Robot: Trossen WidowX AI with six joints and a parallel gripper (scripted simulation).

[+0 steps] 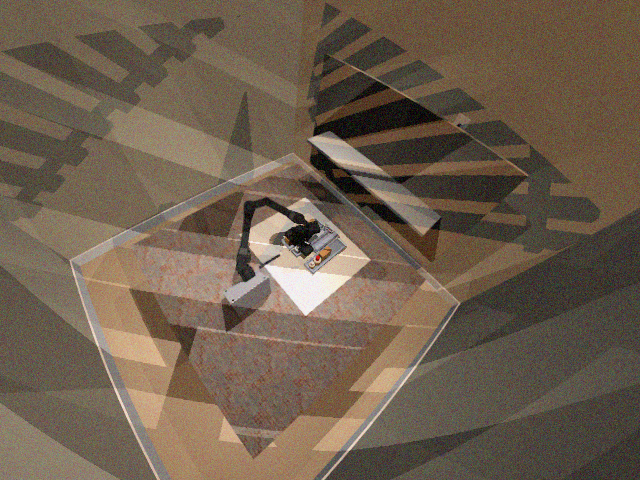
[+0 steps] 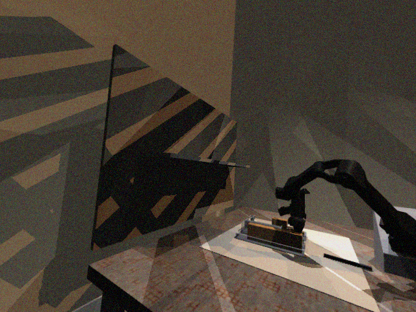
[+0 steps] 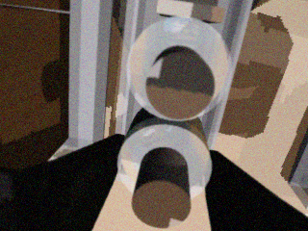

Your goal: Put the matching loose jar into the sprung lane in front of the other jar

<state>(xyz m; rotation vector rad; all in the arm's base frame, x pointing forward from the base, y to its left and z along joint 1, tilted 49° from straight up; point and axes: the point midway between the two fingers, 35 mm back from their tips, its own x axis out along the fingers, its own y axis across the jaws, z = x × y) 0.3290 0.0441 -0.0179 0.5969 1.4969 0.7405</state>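
My gripper tip is now 15 cm short of the grey lane, 2 cm above it and 1 cm to the left of it. Also, from my gripper tip: thin black rod: 17 cm behind, 4 cm to the left, 3 cm below; wall shelf: 50 cm ahead, 33 cm above, 1 cm to the left.
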